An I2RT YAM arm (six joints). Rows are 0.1 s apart.
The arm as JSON. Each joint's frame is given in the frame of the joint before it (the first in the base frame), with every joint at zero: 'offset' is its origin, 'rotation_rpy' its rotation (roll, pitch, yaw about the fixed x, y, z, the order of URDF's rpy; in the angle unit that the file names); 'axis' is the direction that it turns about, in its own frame. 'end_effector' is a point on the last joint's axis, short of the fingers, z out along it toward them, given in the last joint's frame.
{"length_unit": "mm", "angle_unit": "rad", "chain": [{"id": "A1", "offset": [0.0, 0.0, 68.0], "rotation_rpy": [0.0, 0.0, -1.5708], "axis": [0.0, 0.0, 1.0]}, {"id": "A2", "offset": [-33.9, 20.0, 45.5], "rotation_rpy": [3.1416, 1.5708, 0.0], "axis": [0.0, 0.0, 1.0]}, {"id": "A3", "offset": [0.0, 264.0, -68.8], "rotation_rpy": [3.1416, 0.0, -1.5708], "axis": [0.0, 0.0, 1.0]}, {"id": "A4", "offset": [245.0, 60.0, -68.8], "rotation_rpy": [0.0, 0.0, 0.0], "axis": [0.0, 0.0, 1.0]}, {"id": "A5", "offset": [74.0, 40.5, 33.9], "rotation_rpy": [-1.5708, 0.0, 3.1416], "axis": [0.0, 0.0, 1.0]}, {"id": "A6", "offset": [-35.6, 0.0, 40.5], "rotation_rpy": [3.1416, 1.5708, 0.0], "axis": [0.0, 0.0, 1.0]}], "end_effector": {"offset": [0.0, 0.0, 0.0], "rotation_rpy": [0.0, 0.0, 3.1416]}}
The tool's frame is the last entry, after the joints.
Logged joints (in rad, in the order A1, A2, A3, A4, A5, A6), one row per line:
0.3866 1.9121 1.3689 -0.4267 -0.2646 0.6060
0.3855 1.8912 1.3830 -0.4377 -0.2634 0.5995
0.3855 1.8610 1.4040 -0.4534 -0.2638 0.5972
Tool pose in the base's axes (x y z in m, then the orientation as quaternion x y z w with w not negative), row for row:
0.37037 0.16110 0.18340 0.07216 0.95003 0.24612 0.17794
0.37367 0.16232 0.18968 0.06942 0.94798 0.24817 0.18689
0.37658 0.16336 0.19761 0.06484 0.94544 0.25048 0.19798
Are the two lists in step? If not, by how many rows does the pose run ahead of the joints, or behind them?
The pose runs 2 rows behind the joints: the pose in row i belongs to the joints in row i - 2.
